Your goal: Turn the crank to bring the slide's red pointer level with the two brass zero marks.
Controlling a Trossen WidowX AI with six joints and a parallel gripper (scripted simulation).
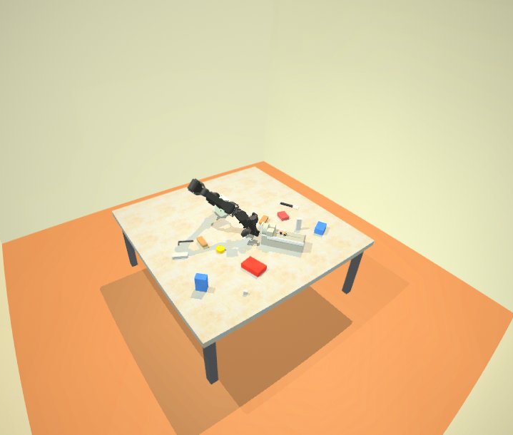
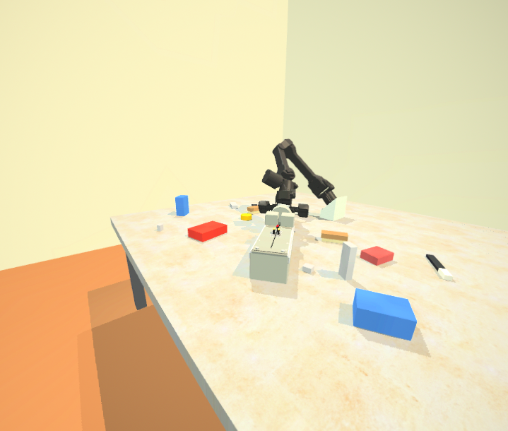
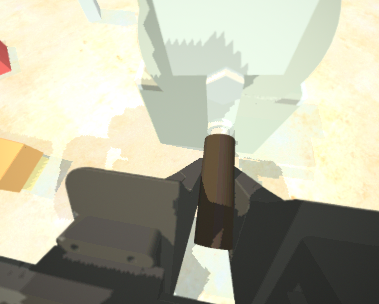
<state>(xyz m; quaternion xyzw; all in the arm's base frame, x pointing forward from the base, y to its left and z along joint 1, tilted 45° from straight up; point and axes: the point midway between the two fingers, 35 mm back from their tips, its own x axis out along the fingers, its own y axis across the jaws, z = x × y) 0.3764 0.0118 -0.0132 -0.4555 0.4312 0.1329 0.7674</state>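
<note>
Right now the crank is 40 mm above my gripper tip. Round my gripper tip: brown crank handle (30 mm above, 20 mm behind, 10 mm to the right); red pointer (110 mm ahead, 90 mm to the left, 50 mm above); yellow disc (250 mm to the right, 40 mm behind, 20 mm below).
</note>
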